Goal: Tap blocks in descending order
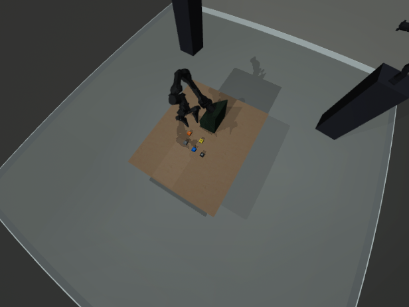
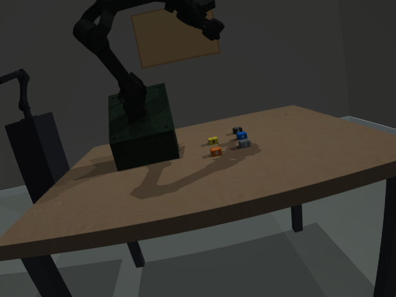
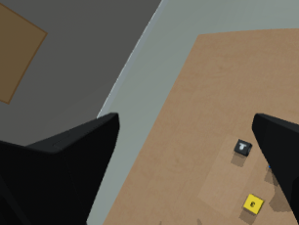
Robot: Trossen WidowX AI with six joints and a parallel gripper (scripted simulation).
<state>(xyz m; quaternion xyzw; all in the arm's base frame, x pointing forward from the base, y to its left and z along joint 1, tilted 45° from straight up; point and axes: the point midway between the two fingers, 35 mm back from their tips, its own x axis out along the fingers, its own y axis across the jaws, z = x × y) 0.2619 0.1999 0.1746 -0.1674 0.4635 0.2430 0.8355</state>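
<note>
My gripper tip is now 38 cm above the black block, 9 cm to the right of it and 4 cm short of it. Round my gripper tip: grey block 38 cm below, 11 cm to the right, 4 cm ahead; yellow block 38 cm below, 6 cm behind; blue block 38 cm below, 4 cm ahead.
</note>
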